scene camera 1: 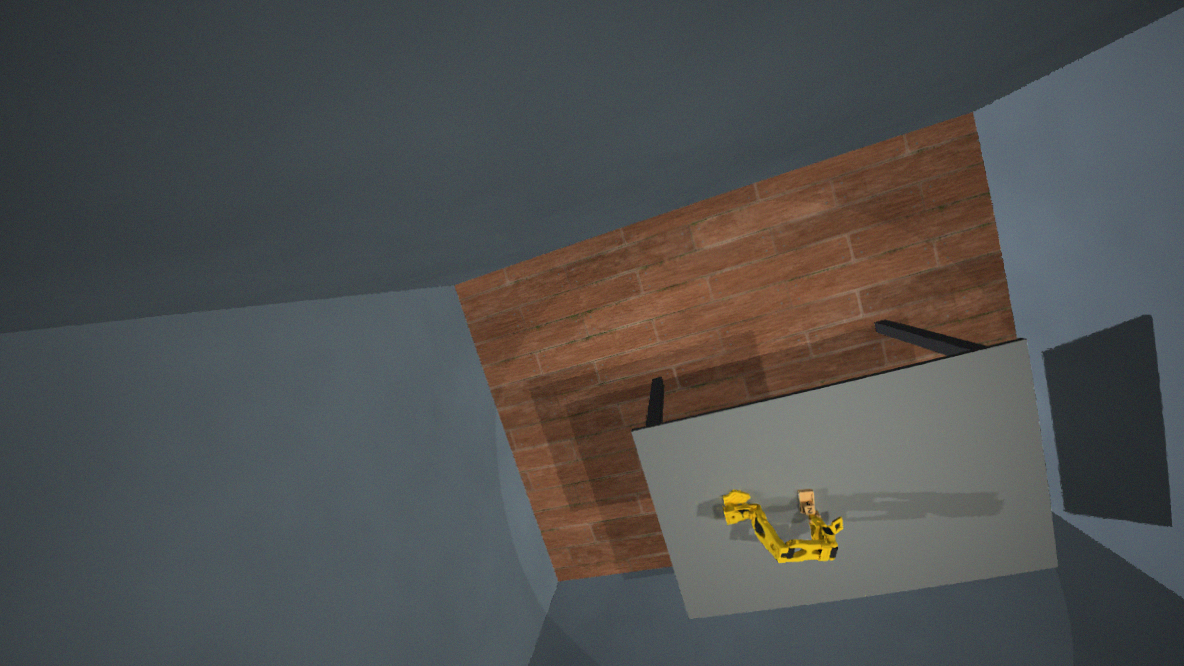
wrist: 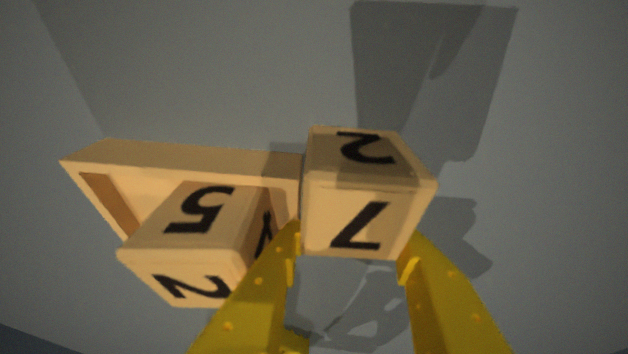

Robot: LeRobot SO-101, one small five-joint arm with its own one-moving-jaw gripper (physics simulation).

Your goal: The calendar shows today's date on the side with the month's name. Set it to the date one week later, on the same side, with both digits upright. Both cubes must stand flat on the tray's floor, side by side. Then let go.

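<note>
The wooden tray is at left in the wrist view. A wooden cube sits turned at the tray's near right part, covering some of it. It shows a 5, a 2 on its near face and part of another mark at its right. A second cube is just past the tray's right end, showing a 7 and a 2. My gripper is shut on this second cube, one jaw at each side. Whether this cube touches the table is unclear. The cubes are too small to tell apart in the scene view.
The grey table carries the yellow arm, whose base is left of the tray in the scene view. Shadows of the arm and cube fall on the table around the tray. The table's far edge borders the brick-coloured floor.
</note>
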